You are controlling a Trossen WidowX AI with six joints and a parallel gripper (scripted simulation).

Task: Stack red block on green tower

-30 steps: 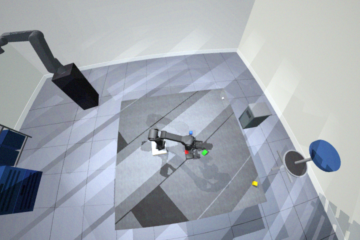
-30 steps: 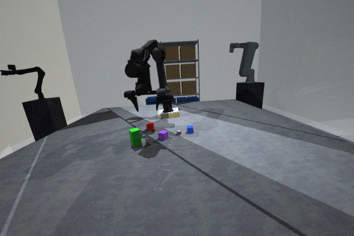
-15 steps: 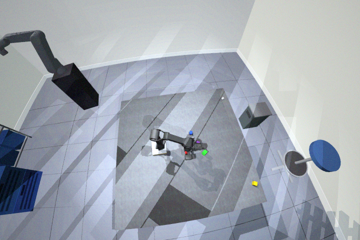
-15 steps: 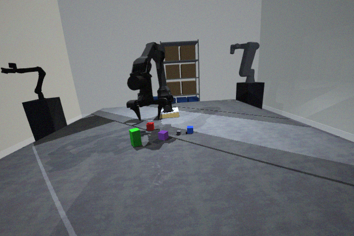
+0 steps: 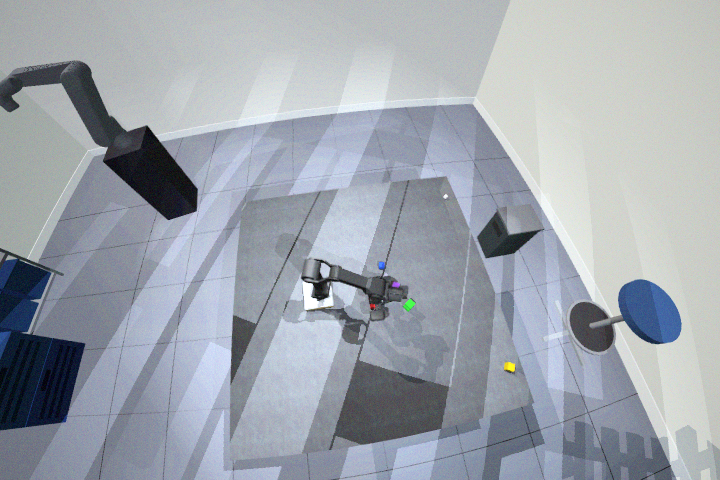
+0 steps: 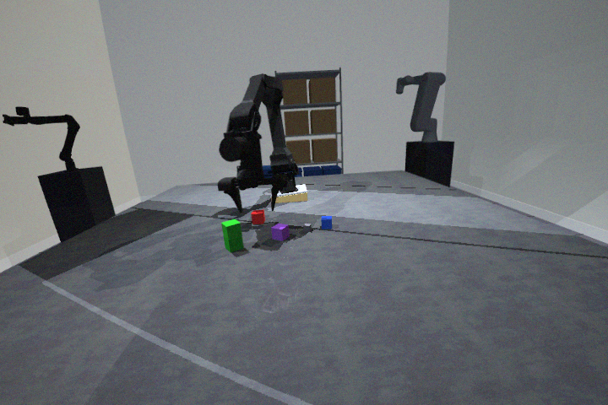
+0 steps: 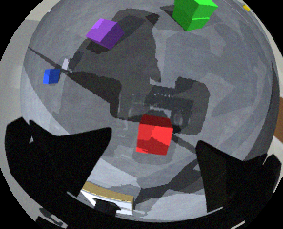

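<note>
The red block lies 20 mm below my gripper tip. From my gripper tip the other things lie so: purple block (130 mm ahead, 50 mm to the left, 20 mm below); then small grey cube (120 mm to the left, 110 mm ahead, 30 mm below); then blue block (180 mm to the left, 100 mm ahead, 20 mm below).
</note>
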